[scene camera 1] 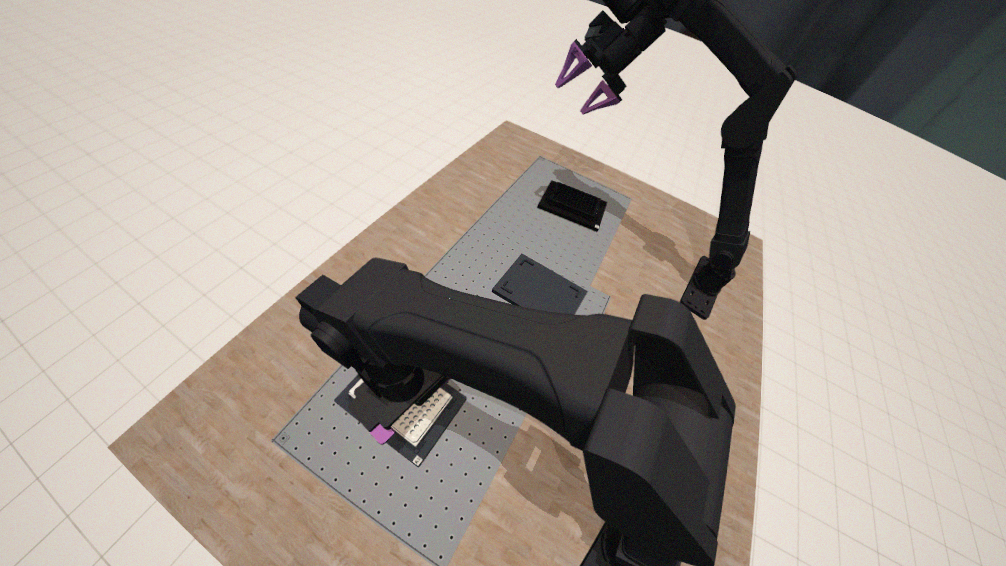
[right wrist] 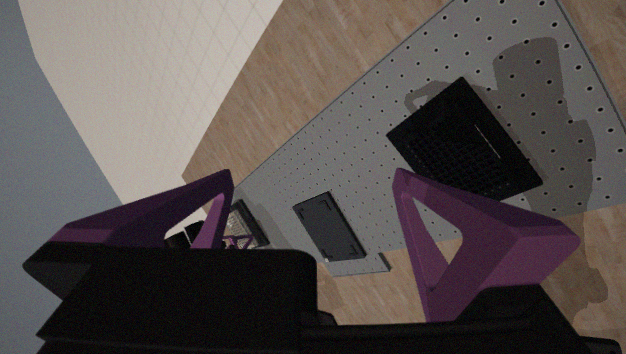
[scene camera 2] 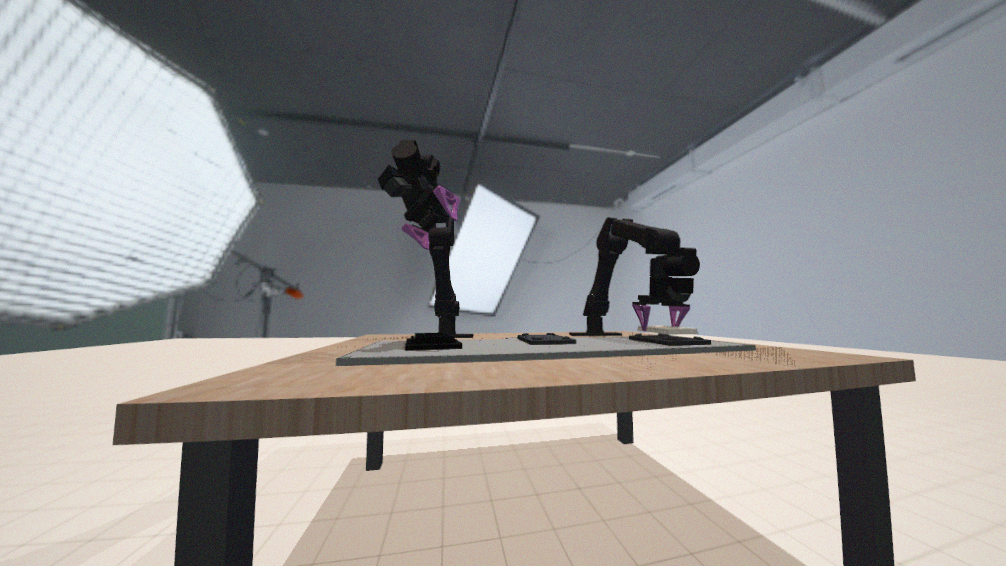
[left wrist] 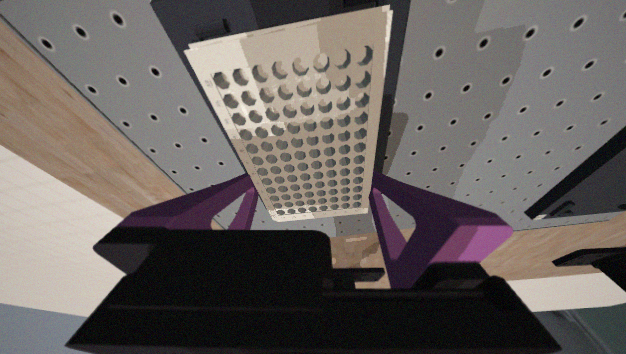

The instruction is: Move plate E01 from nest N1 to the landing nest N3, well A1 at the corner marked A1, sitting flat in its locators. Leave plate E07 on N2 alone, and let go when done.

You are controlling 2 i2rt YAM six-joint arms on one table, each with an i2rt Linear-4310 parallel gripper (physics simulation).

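Plate E01 (scene camera 1: 422,417) (left wrist: 304,140) is a white well plate with many round wells. My left gripper (left wrist: 313,176) (scene camera 2: 660,318) is shut on its long sides and holds it low over the dark nest N1 (scene camera 1: 347,401); in scene camera 1 my arm hides most of this gripper. The landing nest N3 (scene camera 1: 540,290) (right wrist: 329,226) (scene camera 2: 547,338) is an empty dark plate with corner locators in the middle of the board. Black plate E07 (scene camera 1: 573,204) (right wrist: 445,137) sits on N2 at the far end. My right gripper (scene camera 1: 587,84) (scene camera 2: 432,216) (right wrist: 313,177) is open and empty, high above the far end.
The nests stand on a grey perforated board (scene camera 1: 389,494) on a wooden table (scene camera 1: 276,505). The right arm's base (scene camera 1: 705,292) is bolted to the table beside the board. The left arm's big links (scene camera 1: 501,348) hang over the board's near half.
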